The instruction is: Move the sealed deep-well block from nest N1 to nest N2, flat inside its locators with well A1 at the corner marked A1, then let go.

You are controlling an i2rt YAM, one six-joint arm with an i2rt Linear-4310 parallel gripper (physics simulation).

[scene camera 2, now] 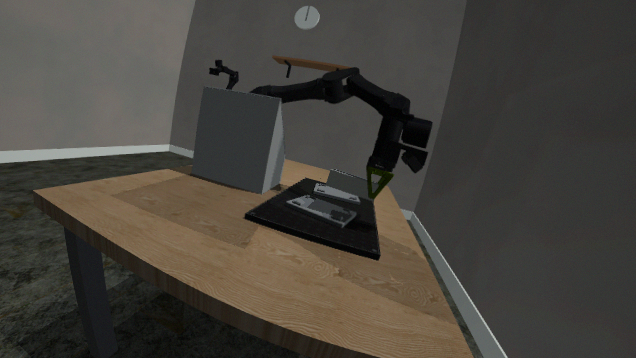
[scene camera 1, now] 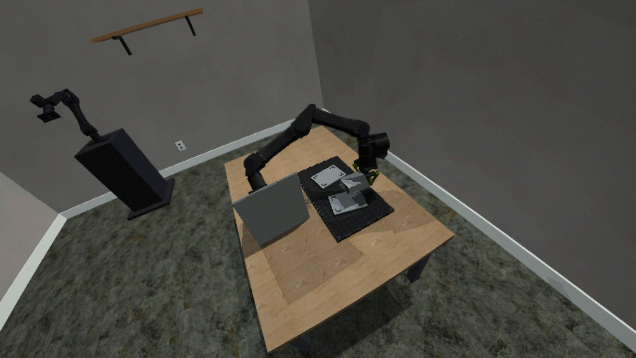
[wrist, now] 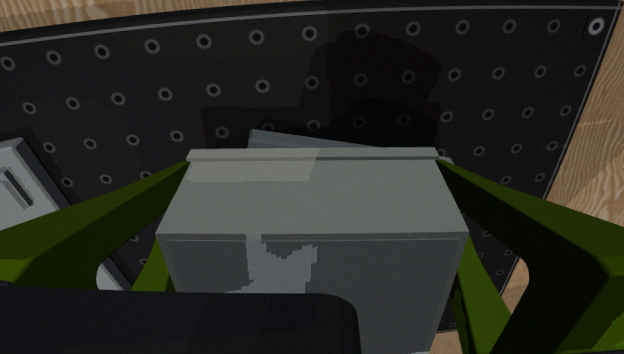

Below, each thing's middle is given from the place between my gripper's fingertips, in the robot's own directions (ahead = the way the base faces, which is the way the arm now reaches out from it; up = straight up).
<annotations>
I see the grey deep-well block [scene camera 2: 337,179] 6 cm behind my hand and 2 cm above it.
</annotations>
